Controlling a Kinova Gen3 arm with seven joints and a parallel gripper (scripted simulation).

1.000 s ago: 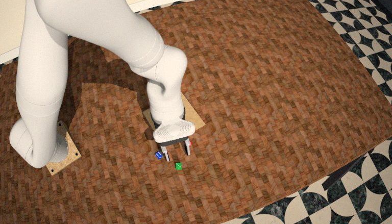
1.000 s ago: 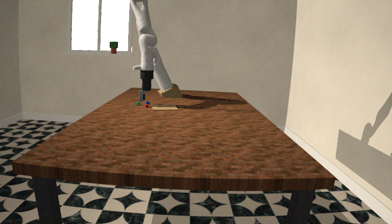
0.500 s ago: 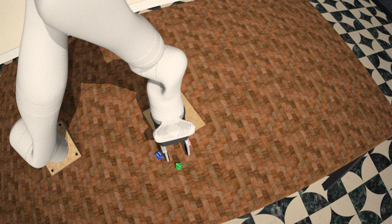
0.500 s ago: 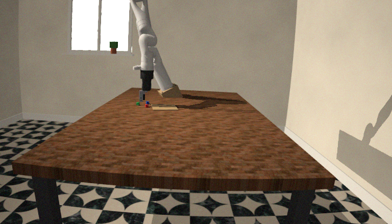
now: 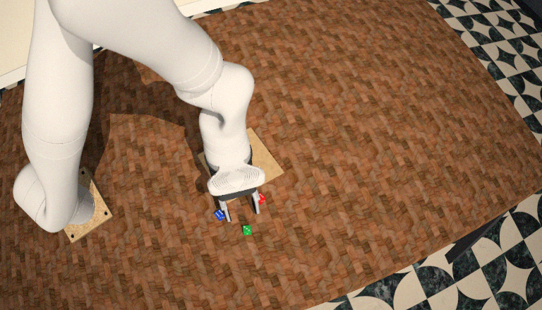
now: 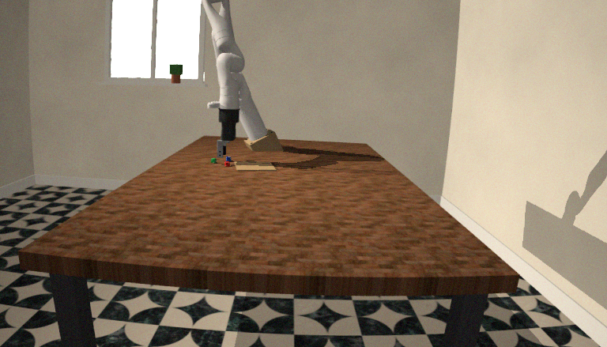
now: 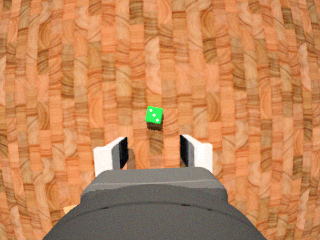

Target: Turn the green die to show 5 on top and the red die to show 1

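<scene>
My hand is 1 cm past the green die, 3 cm to the left of it and 4 cm above it. Round my hand: tan mat (5 cm ahead, 12 cm to the left, 4 cm below); then red die (5 cm ahead, 2 cm to the left, 4 cm below); then blue die (4 cm behind, 3 cm to the left, 4 cm below).
</scene>
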